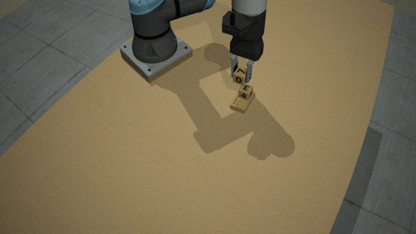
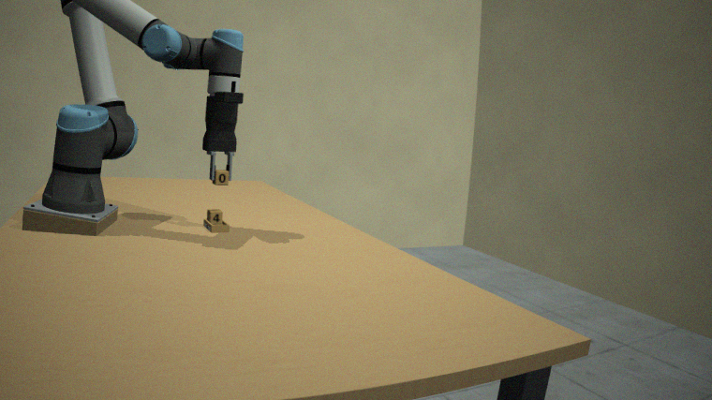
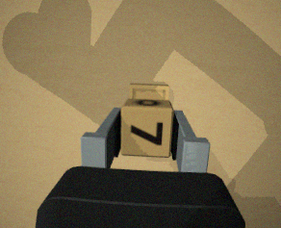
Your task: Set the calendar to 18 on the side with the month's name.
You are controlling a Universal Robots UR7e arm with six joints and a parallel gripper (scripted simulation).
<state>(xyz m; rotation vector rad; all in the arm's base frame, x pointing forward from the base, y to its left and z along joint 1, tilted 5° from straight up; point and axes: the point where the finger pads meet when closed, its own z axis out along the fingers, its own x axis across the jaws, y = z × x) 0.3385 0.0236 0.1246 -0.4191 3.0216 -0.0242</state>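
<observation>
Now: hand 10 mm past the wooden tray, 20 mm to the right of it and 130 mm above it.
</observation>
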